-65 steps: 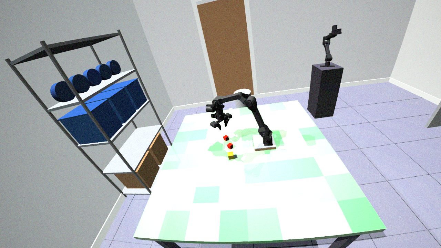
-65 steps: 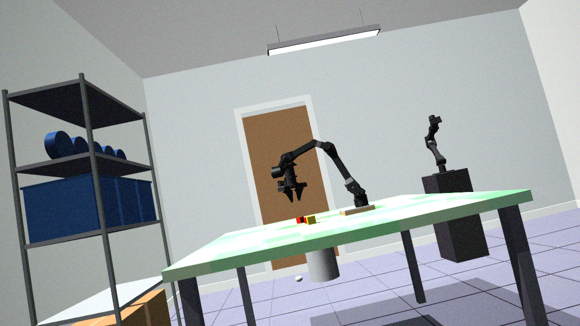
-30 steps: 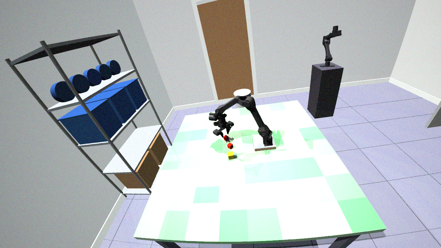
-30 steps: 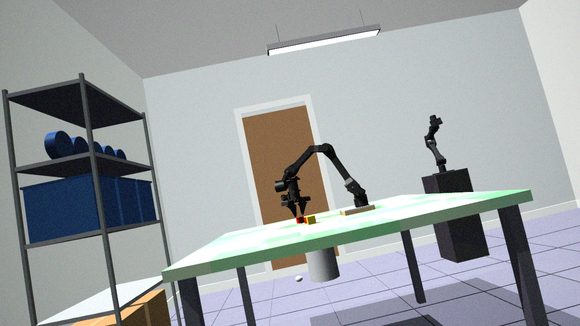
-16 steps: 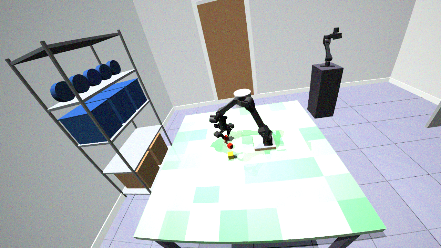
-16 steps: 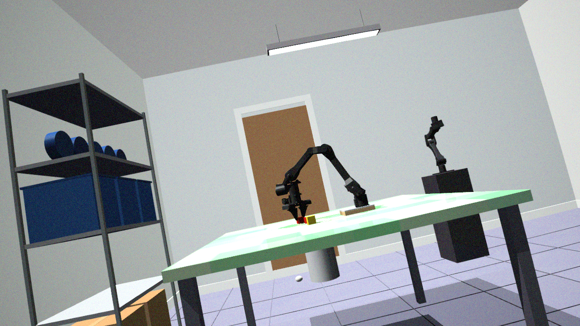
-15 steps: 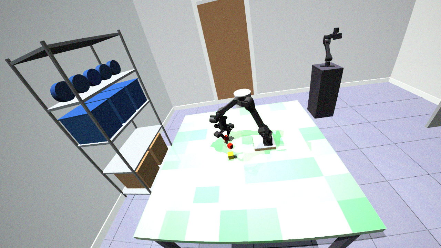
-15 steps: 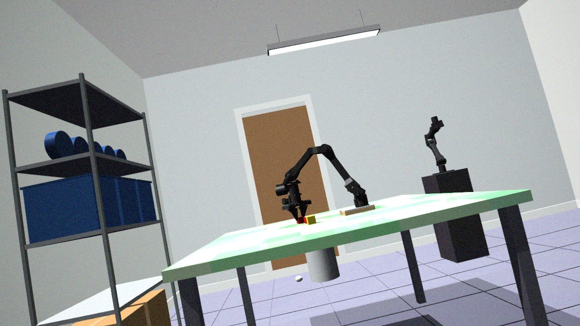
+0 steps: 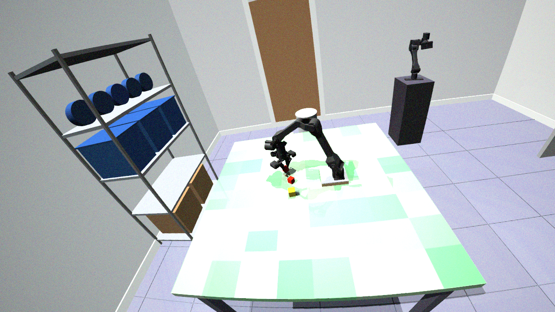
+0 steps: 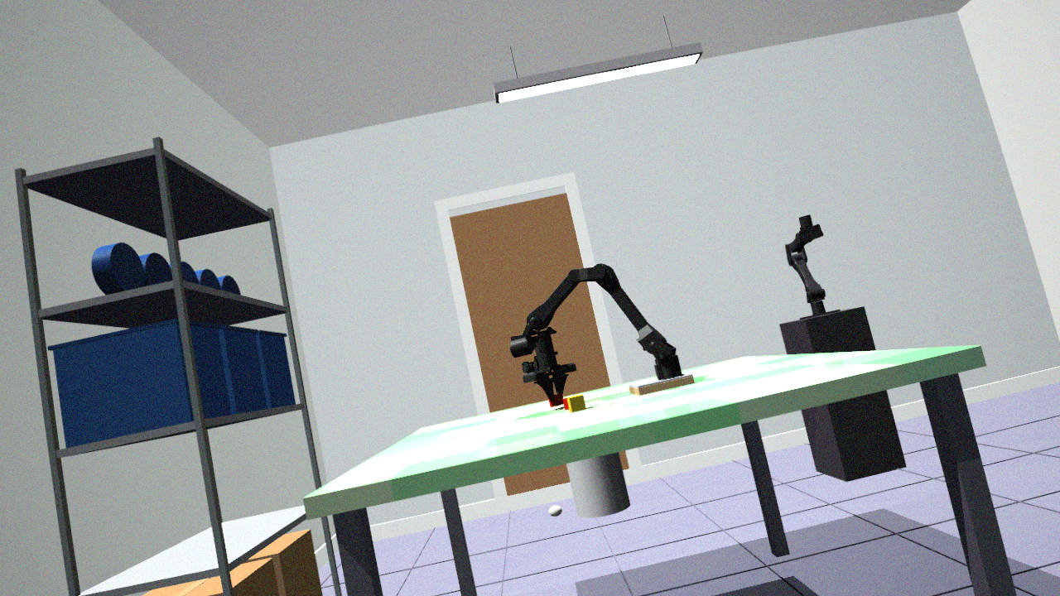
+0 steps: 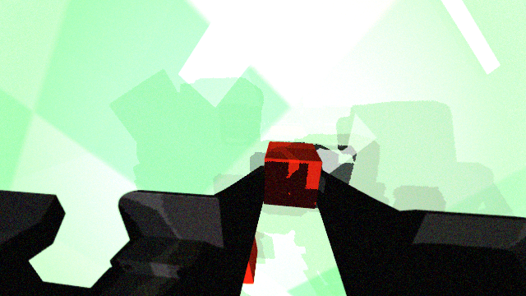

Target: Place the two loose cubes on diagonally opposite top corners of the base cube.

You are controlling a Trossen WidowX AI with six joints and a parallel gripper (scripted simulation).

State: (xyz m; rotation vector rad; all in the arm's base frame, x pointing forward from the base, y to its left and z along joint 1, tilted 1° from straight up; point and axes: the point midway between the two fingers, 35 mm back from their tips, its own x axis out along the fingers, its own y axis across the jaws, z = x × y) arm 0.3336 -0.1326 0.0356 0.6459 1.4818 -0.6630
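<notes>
My gripper tip is 22 cm to the right of the yellow base cube, 4 cm past it and 1 cm above it.
</notes>
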